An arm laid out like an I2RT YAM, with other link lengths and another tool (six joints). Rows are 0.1 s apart.
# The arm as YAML. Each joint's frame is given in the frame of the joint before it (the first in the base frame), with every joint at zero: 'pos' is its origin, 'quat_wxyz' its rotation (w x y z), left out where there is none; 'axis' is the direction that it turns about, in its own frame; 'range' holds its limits. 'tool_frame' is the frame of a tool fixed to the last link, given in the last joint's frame.
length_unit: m
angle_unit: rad
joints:
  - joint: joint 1
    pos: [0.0, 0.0, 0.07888]
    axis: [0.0, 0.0, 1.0]
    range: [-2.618, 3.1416]
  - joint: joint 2
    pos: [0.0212, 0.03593, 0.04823]
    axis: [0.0, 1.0, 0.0]
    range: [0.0, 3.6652]
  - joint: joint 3
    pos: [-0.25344, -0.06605, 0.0]
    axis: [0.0, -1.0, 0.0]
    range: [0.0, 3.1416]
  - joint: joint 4
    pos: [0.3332, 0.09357, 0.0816]
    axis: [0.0, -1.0, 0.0]
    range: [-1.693, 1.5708]
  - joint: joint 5
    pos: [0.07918, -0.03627, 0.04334]
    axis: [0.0, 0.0, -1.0]
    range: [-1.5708, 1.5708]
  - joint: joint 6
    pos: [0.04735, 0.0, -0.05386]
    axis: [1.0, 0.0, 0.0]
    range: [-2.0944, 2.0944]
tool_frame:
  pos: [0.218, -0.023, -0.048]
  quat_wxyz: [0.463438, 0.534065, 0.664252, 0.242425]
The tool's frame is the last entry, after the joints.
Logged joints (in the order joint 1, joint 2, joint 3, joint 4, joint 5, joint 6), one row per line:
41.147 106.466 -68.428 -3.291 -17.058 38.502
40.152 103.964 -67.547 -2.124 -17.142 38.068
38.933 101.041 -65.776 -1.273 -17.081 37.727
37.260 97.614 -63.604 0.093 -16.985 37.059
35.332 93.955 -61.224 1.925 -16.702 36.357
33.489 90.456 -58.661 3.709 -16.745 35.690
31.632 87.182 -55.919 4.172 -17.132 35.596
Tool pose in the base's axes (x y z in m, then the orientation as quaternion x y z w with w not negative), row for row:
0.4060 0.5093 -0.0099 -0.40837 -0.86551 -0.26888 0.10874
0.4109 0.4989 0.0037 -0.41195 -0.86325 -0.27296 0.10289
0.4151 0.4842 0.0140 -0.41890 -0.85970 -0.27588 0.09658
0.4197 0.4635 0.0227 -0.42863 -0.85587 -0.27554 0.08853
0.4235 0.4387 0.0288 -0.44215 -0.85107 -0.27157 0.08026
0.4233 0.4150 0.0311 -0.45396 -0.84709 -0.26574 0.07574
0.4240 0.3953 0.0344 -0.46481 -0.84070 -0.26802 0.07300
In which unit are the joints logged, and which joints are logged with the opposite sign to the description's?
The joints are logged in degrees. Opposite sign: joint 3, joint 4.
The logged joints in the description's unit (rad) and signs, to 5 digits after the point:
0.71815 1.85818 1.19429 0.05744 -0.29772 0.67199
0.70078 1.81451 1.17892 0.03707 -0.29918 0.66441
0.67951 1.76350 1.14801 0.02222 -0.29812 0.65846
0.65031 1.70369 1.11010 -0.00162 -0.29644 0.64680
0.61666 1.63982 1.06856 -0.03360 -0.29150 0.63455
0.58449 1.57876 1.02383 -0.06473 -0.29226 0.62291
0.55208 1.52161 0.97597 -0.07282 -0.29901 0.62127

